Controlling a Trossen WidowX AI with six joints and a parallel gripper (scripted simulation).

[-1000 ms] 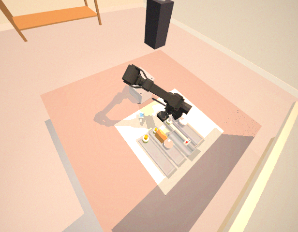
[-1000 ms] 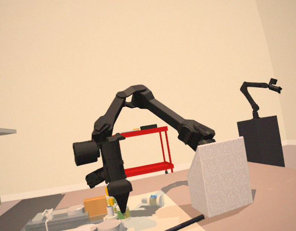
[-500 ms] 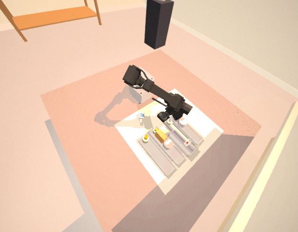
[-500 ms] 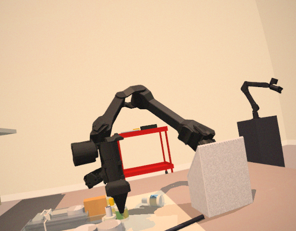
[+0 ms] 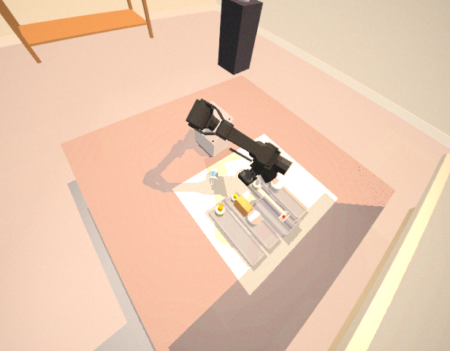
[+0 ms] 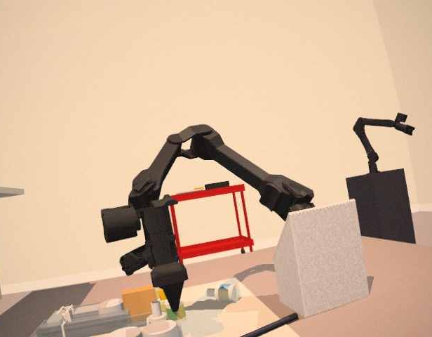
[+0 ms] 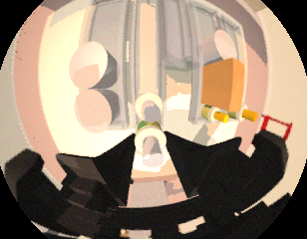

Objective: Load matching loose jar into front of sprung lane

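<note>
Right now the box is 70 mm ahead of my gripper tip, 130 mm to the right of it and 20 mm below it. Also, from my gripper tip: black rod: 150 mm behind, 90 mm to the left, 50 mm below; then red mark: 220 mm ahead, 50 mm to the right, 20 mm above.
</note>
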